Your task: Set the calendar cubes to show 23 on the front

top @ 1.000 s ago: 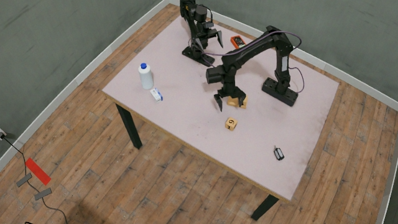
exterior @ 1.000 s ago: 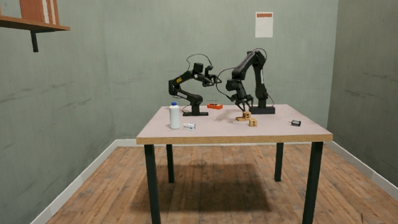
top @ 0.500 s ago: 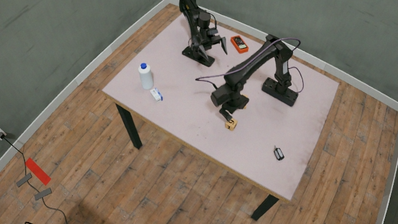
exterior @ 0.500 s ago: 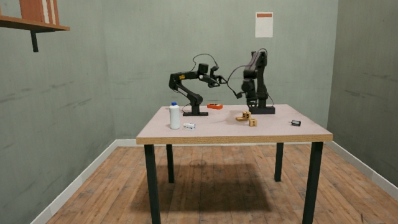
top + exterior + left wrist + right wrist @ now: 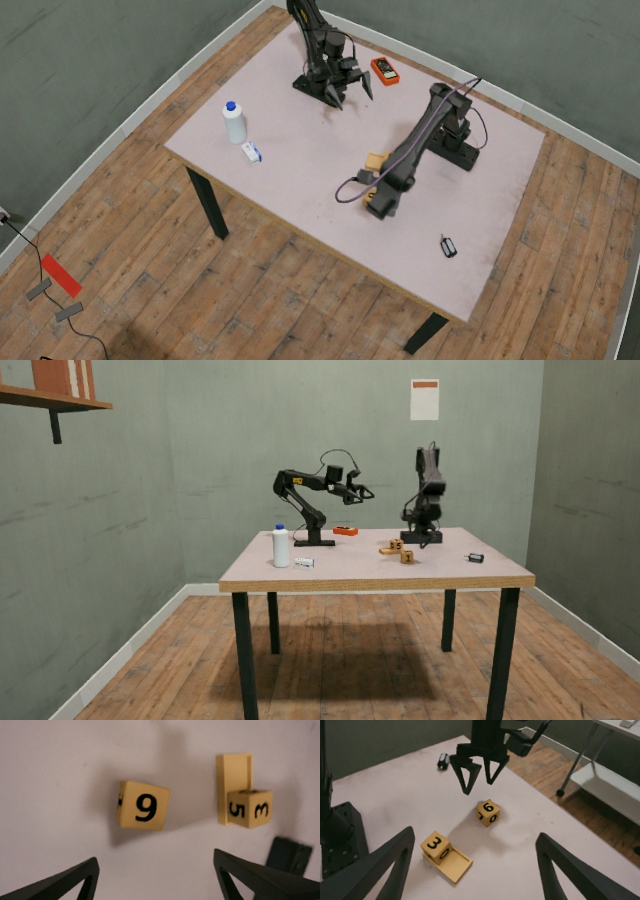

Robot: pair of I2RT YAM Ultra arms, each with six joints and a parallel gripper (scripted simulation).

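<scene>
Now: the wooden tray 150 mm behind my left hand, 80 mm to the right of it and 80 mm below it. From my left hand the other things lie so: number cube: 70 mm below, 40 mm to the right; white bottle: 550 mm to the right, 10 mm below, 10 mm ahead; black object: 230 mm to the left, 70 mm below, 20 mm ahead.
</scene>
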